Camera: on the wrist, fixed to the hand. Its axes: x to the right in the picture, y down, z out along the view.
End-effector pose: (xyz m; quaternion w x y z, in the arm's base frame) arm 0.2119 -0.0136 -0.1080 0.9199 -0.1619 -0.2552 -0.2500
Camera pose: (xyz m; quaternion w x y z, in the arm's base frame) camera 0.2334 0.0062 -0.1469 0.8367 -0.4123 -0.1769 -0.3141
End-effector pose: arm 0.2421 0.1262 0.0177 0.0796 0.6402 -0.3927 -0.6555
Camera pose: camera 0.2591 0.0975 0.0531 0.2529 0.5927 -0.1917 -0.7403
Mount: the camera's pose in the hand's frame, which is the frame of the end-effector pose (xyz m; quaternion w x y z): -0.0129 0.0346 -0.0317 0.9601 -0.2798 -0.0014 -0.0032
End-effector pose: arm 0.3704 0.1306 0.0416 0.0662 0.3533 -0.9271 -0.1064
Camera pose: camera 0.3641 0.1596 0.0801 0.1608 0.3235 -0.8592 -0.3622
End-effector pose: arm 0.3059 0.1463 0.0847 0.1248 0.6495 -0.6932 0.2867
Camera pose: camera 0.2676 0.1745 0.0950 0.3015 0.5912 -0.7438 0.0800
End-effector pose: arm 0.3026 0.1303 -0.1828 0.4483 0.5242 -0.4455 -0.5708
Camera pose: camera 0.3364 0.1347 -0.1481 0.5746 0.3785 -0.2669 -0.6748
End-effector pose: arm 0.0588 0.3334 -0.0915 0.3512 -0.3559 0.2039 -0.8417
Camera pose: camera 0.0572 0.3227 -0.1389 0.2352 -0.4418 0.4296 -0.7516
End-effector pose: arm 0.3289 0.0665 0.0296 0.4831 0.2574 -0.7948 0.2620
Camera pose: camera 0.3312 0.1149 0.0247 0.5355 0.1149 -0.8362 0.0273
